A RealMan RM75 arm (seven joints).
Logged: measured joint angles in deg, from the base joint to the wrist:
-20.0 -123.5 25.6 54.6 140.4 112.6 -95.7
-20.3 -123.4 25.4 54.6 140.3 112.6 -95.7
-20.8 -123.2 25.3 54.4 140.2 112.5 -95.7
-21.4 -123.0 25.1 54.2 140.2 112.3 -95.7
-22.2 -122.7 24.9 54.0 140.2 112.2 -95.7
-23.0 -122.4 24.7 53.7 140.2 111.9 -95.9
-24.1 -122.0 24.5 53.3 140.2 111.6 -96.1
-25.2 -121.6 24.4 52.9 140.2 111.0 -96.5
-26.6 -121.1 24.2 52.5 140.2 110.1 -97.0
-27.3 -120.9 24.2 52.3 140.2 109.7 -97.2
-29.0 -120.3 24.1 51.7 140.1 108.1 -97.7
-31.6 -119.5 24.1 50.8 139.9 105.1 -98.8
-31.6 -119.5 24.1 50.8 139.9 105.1 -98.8
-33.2 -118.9 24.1 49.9 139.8 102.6 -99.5
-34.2 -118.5 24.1 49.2 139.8 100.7 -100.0
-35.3 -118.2 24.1 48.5 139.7 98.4 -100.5
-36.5 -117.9 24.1 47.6 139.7 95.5 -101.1
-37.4 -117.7 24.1 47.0 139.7 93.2 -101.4
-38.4 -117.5 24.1 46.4 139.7 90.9 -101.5
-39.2 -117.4 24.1 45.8 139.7 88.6 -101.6
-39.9 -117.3 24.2 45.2 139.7 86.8 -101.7
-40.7 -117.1 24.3 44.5 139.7 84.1 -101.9
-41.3 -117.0 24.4 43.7 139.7 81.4 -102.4
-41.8 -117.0 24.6 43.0 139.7 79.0 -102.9
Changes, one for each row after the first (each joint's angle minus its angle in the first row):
-0.3 0.1 -0.2 0.0 -0.1 0.0 0.0
-0.8 0.3 -0.3 -0.2 -0.2 -0.1 0.0
-1.4 0.5 -0.5 -0.4 -0.2 -0.3 0.0
-2.2 0.8 -0.7 -0.6 -0.2 -0.4 0.0
-3.0 1.1 -0.9 -0.9 -0.2 -0.7 -0.2
-4.1 1.5 -1.1 -1.3 -0.2 -1.0 -0.4
-5.2 1.9 -1.2 -1.7 -0.2 -1.6 -0.8
-6.6 2.4 -1.4 -2.1 -0.2 -2.5 -1.3
-7.3 2.6 -1.4 -2.3 -0.2 -2.9 -1.5
-9.0 3.2 -1.5 -2.9 -0.3 -4.5 -2.0
-11.6 4.0 -1.5 -3.8 -0.5 -7.5 -3.1
-11.6 4.0 -1.5 -3.8 -0.5 -7.5 -3.1
-13.2 4.6 -1.5 -4.7 -0.6 -10.0 -3.8
-14.2 5.0 -1.5 -5.4 -0.6 -11.9 -4.3
-15.3 5.3 -1.5 -6.1 -0.7 -14.2 -4.8
-16.5 5.6 -1.5 -7.0 -0.7 -17.1 -5.4
-17.4 5.8 -1.5 -7.6 -0.7 -19.4 -5.7
-18.4 6.0 -1.5 -8.2 -0.7 -21.7 -5.8
-19.2 6.1 -1.5 -8.8 -0.7 -24.0 -5.9
-19.9 6.2 -1.4 -9.4 -0.7 -25.8 -6.0
-20.7 6.4 -1.3 -10.1 -0.7 -28.5 -6.2
-21.3 6.5 -1.2 -10.9 -0.7 -31.2 -6.7
-21.8 6.5 -1.0 -11.6 -0.7 -33.6 -7.2

